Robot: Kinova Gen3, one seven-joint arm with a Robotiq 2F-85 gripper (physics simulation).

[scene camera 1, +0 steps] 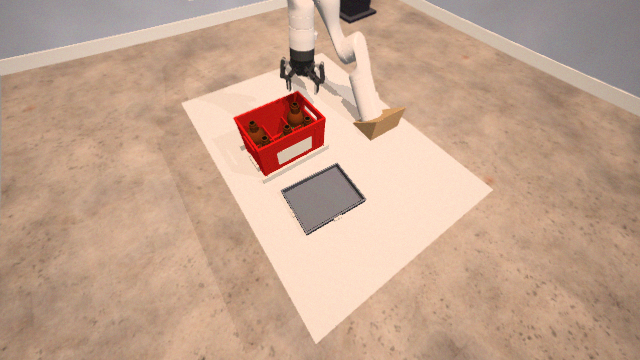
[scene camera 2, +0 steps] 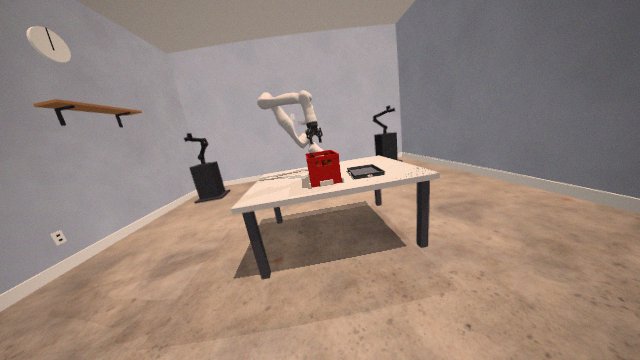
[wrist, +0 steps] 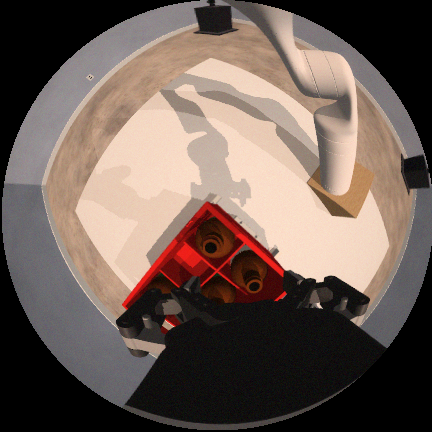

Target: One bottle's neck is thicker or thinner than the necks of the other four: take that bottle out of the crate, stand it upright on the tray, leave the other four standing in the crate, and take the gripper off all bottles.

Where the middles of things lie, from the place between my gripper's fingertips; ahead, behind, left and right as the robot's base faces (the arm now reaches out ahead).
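I see the dark grey tray point(scene camera 1: 320, 198), which is 220 mm below my hand. Measured from my hand again, the tray is 120 mm ahead, and it is also 280 mm to the left of my hand.
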